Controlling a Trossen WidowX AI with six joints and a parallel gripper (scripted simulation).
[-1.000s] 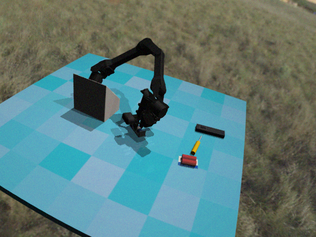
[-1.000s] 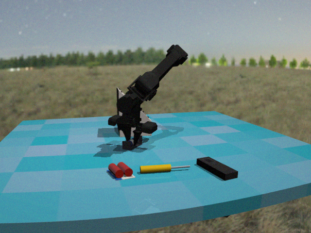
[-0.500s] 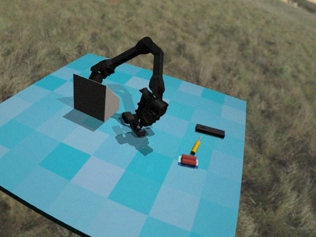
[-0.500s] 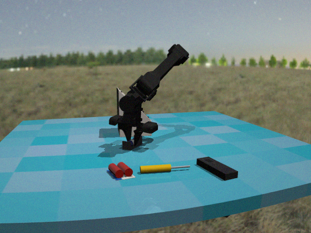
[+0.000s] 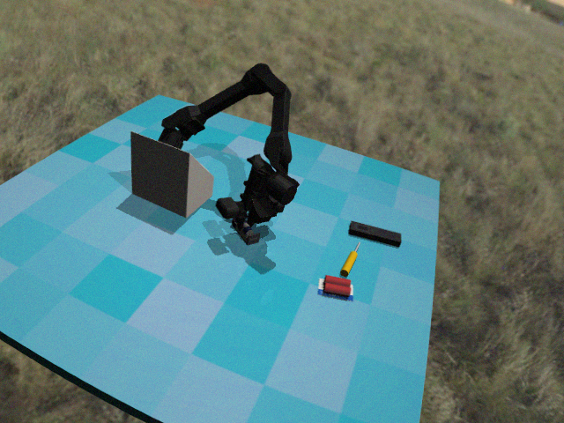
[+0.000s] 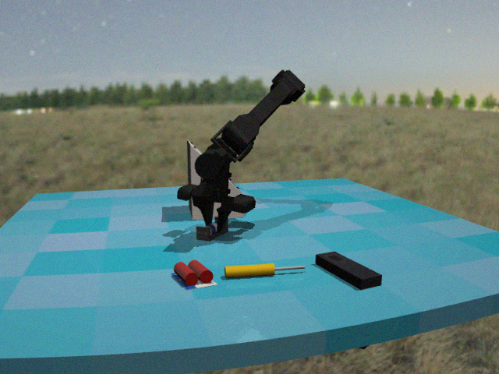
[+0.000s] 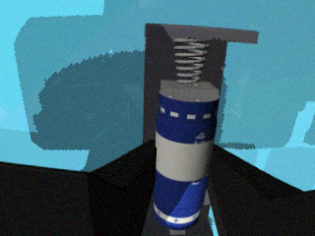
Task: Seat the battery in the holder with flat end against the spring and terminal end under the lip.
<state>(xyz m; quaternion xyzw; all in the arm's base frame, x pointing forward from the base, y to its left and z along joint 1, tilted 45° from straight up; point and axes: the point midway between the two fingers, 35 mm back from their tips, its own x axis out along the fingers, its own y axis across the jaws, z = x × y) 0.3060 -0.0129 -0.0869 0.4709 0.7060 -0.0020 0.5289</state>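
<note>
Right now the grey battery is 10 mm above my gripper tip. The rest, counted from my gripper tip: black bar (360 mm ahead, 170 mm to the left, 10 mm above); small card (290 mm ahead, 110 mm to the right); yellow-handled screwdriver (310 mm ahead, 30 mm to the left).
</note>
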